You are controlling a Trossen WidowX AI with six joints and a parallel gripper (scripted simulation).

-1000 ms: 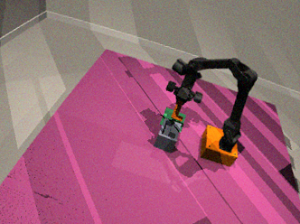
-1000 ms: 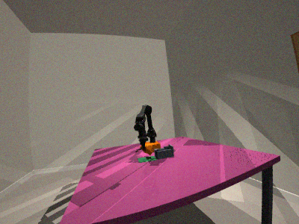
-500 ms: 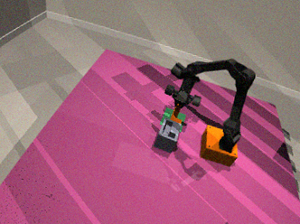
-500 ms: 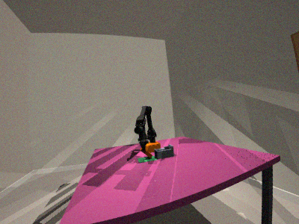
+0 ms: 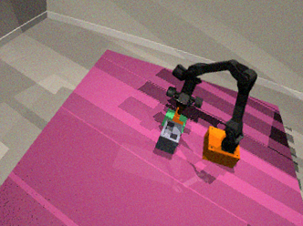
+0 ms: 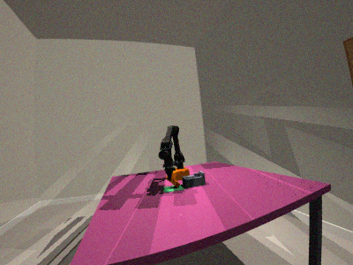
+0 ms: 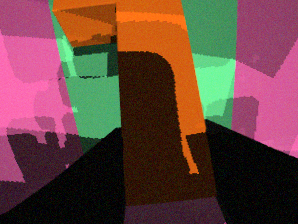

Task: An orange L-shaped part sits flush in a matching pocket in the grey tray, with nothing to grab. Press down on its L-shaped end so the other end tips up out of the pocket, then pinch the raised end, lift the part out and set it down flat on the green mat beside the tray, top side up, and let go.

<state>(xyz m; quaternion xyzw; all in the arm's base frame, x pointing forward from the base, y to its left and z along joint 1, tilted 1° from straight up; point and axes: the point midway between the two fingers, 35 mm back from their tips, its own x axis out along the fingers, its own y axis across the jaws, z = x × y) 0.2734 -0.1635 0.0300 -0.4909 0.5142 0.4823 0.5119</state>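
Now: the orange l-shaped part 30 mm to the left of my gripper tip, 30 mm below it and 10 mm behind it. Also, from my gripper tip: green mat: 90 mm below, 20 mm to the left.
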